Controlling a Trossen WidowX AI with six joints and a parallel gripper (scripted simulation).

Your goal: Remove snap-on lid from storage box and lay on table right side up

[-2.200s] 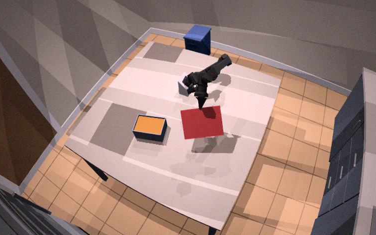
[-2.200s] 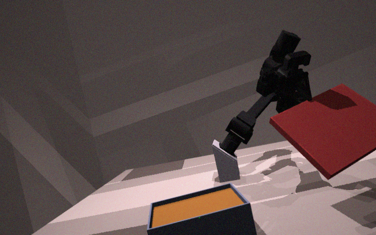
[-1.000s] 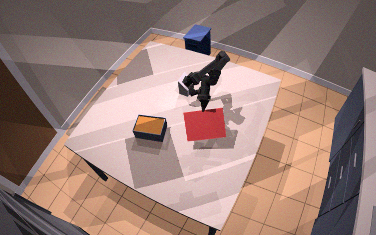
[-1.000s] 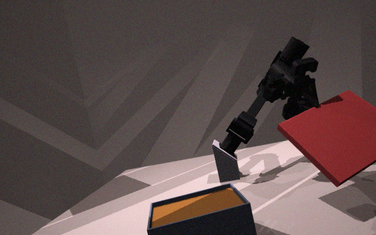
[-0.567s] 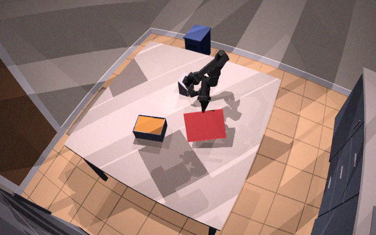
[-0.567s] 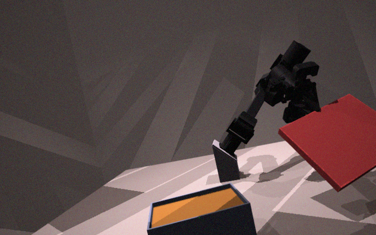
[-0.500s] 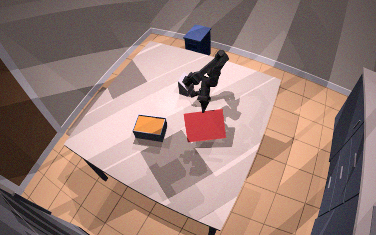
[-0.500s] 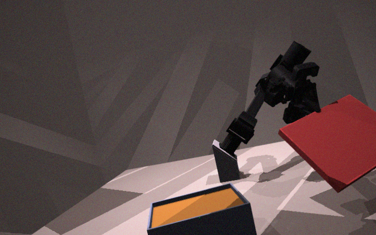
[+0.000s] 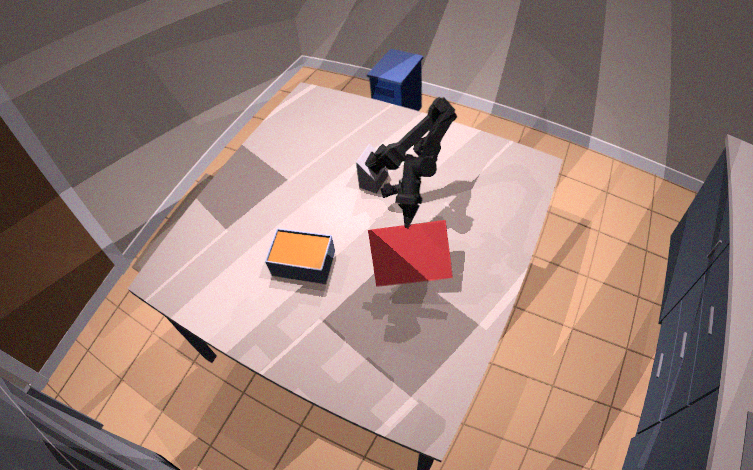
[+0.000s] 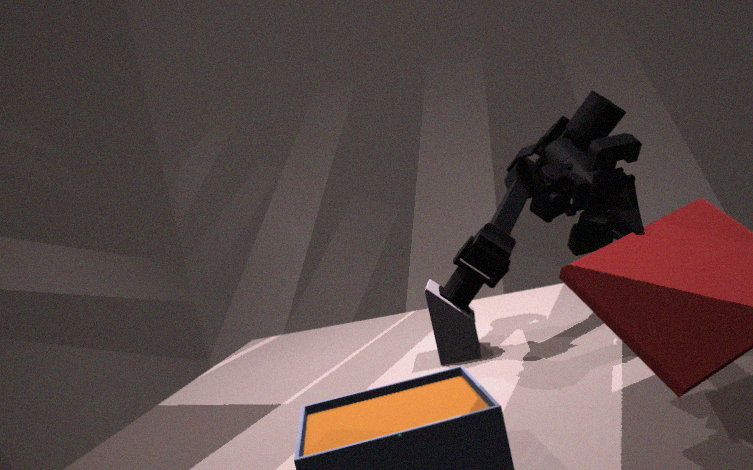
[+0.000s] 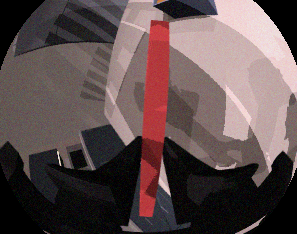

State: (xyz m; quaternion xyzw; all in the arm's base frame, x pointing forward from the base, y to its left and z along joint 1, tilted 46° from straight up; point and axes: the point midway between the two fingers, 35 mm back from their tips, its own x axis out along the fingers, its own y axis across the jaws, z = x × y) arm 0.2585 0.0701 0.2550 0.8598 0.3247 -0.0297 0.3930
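The red lid lies 50 mm below my gripper tip, 50 mm ahead of it and 30 mm to the left of it. Also, from my gripper tip: storage box 330 mm to the right, 150 mm below, 130 mm ahead.
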